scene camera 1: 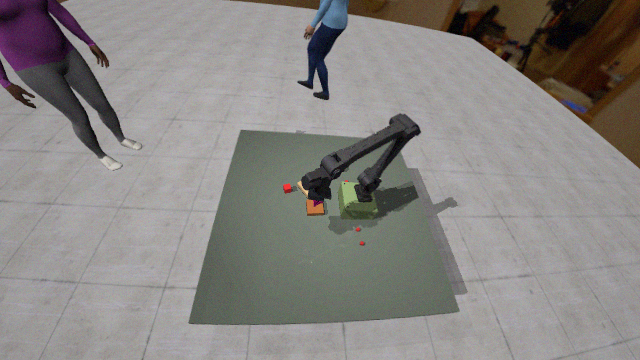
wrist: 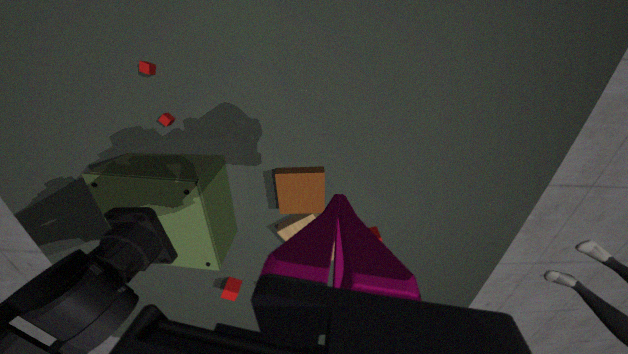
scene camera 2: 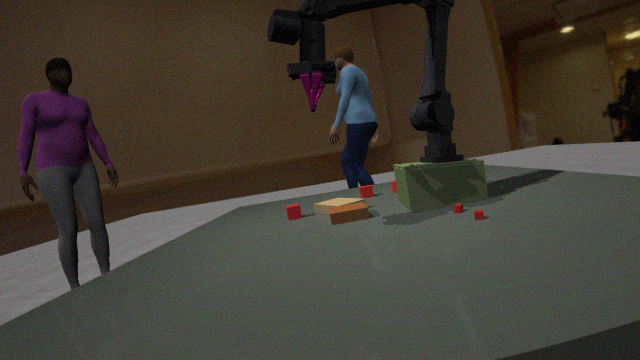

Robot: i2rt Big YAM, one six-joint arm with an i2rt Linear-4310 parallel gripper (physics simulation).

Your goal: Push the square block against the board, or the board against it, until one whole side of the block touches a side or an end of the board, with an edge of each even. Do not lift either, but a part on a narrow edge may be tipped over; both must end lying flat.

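Pixels of known places: gripper, fingertip midpoint: (scene camera 1: 314, 205) (wrist: 338, 201) (scene camera 2: 312, 111); arm's base at its link origin: (scene camera 1: 362, 193) (wrist: 146, 234) (scene camera 2: 441, 161).
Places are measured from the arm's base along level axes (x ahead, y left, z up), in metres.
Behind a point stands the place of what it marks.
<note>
The orange square block (scene camera 1: 315, 209) {y 0.041, x 0.286, z -0.075 m} (scene camera 2: 349, 214) {y 0.066, x 0.288, z -0.085 m} (wrist: 301, 192) {y 0.022, x 0.287, z -0.075 m} lies flat on the mat. The tan board (scene camera 1: 302, 188) {y -0.118, x 0.346, z -0.077 m} (scene camera 2: 336, 202) {y -0.107, x 0.305, z -0.075 m} (wrist: 296, 228) {y -0.071, x 0.266, z -0.075 m} lies flat beside it, turned at an angle to the block's side. In the wrist view a corner of the board is close to that side, with a wedge-shaped gap beyond; whether they touch I cannot tell. My gripper (scene camera 1: 318, 203) {y 0.160, x 0.336, z 0.167 m} (scene camera 2: 313, 110) {y 0.160, x 0.336, z 0.167 m} (wrist: 338, 201) {y 0.160, x 0.336, z 0.167 m} is shut and empty, its magenta fingertips well above both parts. The fingers hide much of the board in the wrist view, and the arm hides part of it in scene camera 1.
The arm stands on a green box (scene camera 1: 357, 209) {y 0.106, x 0.063, z 0.003 m} (scene camera 2: 445, 186) {y 0.114, x 0.048, z -0.053 m} (wrist: 223, 220) {y -0.016, x 0.125, z -0.048 m}. A red cube (scene camera 1: 287, 188) {y -0.114, x 0.441, z -0.064 m} (scene camera 2: 294, 212) {y -0.109, x 0.437, z -0.083 m} (wrist: 375, 233) {y -0.107, x 0.447, z -0.081 m} lies past the board. Another red cube (scene camera 2: 366, 191) (wrist: 231, 289) lies behind. Two small red cubes lie near the box. Two people stand off the mat (scene camera 1: 260, 280).
</note>
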